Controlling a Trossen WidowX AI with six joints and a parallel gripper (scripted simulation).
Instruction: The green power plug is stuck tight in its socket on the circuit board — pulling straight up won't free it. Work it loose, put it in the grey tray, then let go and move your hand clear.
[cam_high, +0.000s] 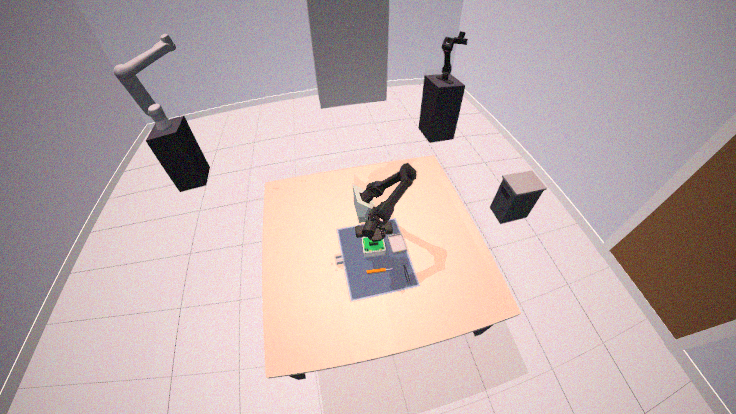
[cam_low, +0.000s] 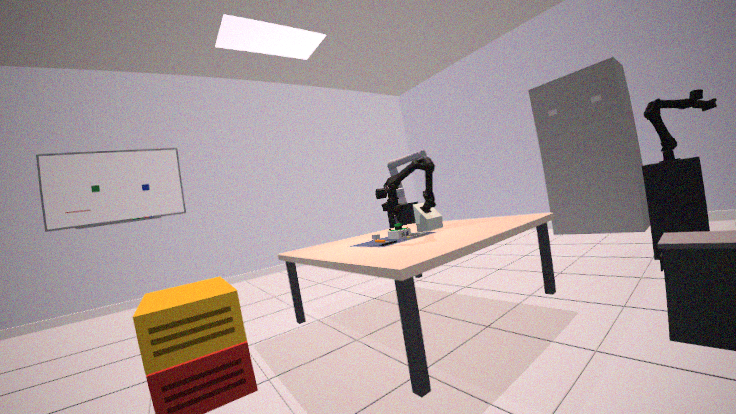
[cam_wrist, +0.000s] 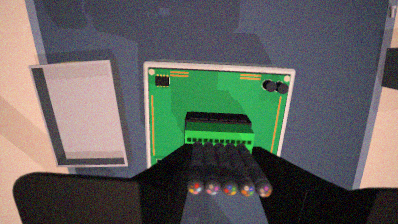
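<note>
Right now the green power plug is 2 cm below my gripper tip. From my gripper tip the other things lie so: blue mat (11 cm below, 5 cm ahead).
</note>
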